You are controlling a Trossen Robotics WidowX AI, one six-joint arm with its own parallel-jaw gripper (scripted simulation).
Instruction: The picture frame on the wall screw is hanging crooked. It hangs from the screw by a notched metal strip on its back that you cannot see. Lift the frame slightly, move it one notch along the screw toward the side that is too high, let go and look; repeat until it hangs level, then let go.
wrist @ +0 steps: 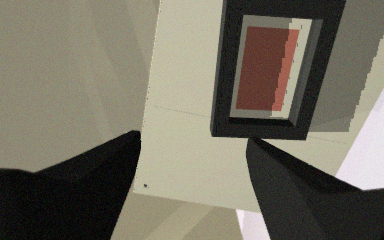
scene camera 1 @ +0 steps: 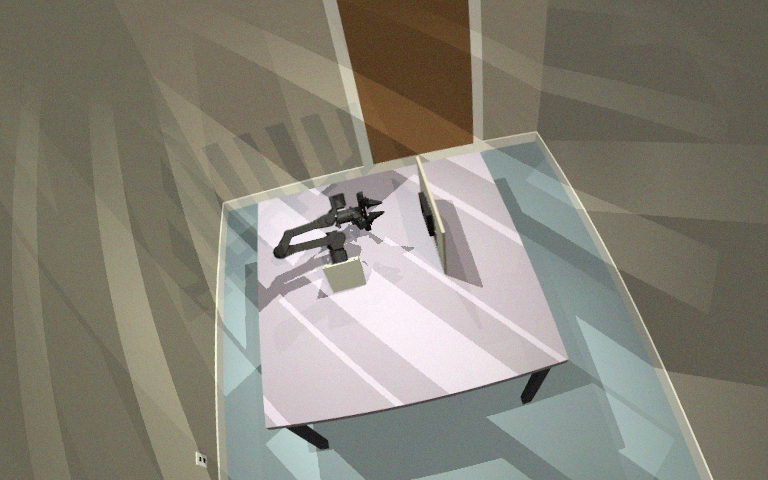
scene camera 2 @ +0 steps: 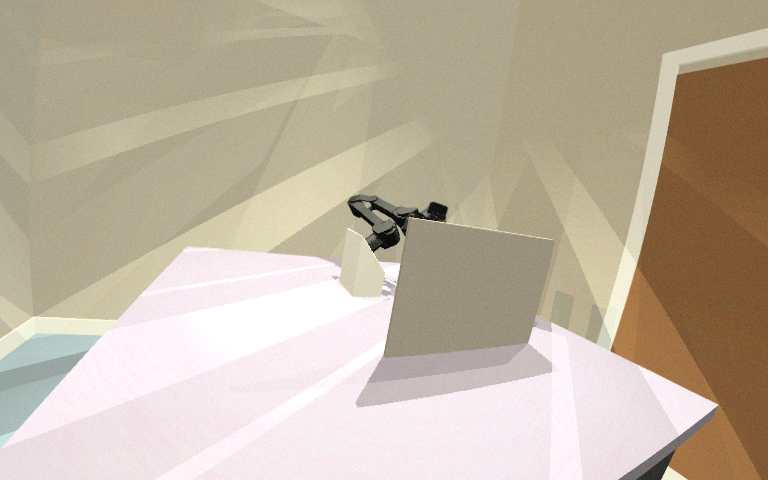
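Scene:
There is a beige wall panel here, and on that panel (wrist: 179, 159) and (scene camera 1: 420, 176) are the same spot.

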